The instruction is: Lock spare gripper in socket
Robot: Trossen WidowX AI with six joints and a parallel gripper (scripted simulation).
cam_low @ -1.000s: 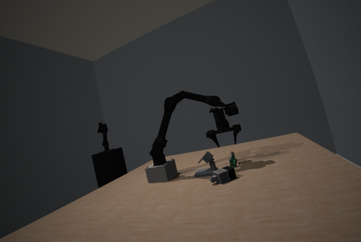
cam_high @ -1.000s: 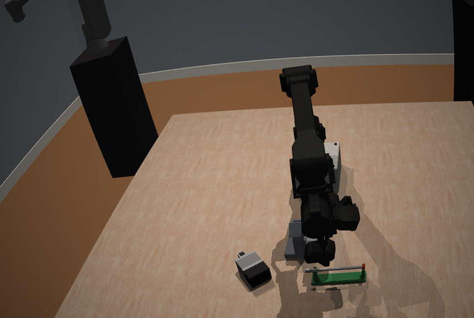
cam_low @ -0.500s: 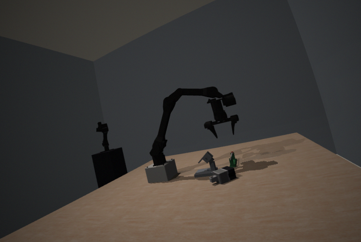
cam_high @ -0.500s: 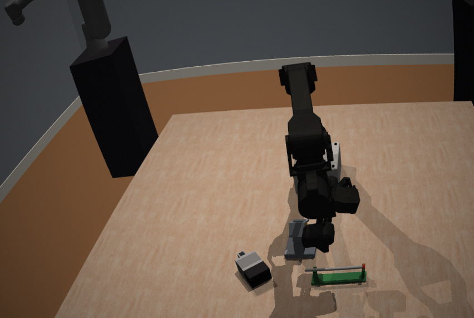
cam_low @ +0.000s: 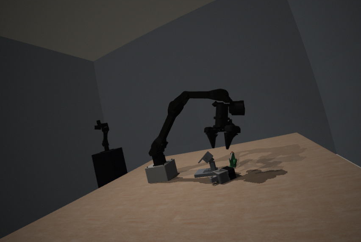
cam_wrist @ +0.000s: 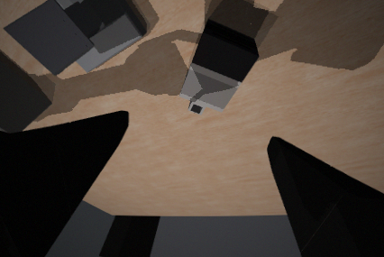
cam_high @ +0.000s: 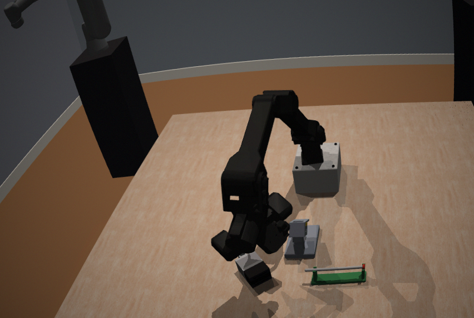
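Right now the spare gripper is 2 cm behind my gripper tip, 2 cm to the right of it and 11 cm below it. From my gripper tip the other things lie so: grey mount (9 cm behind, 11 cm to the left, 8 cm below); green cradle (4 cm ahead, 20 cm to the left, 11 cm below).
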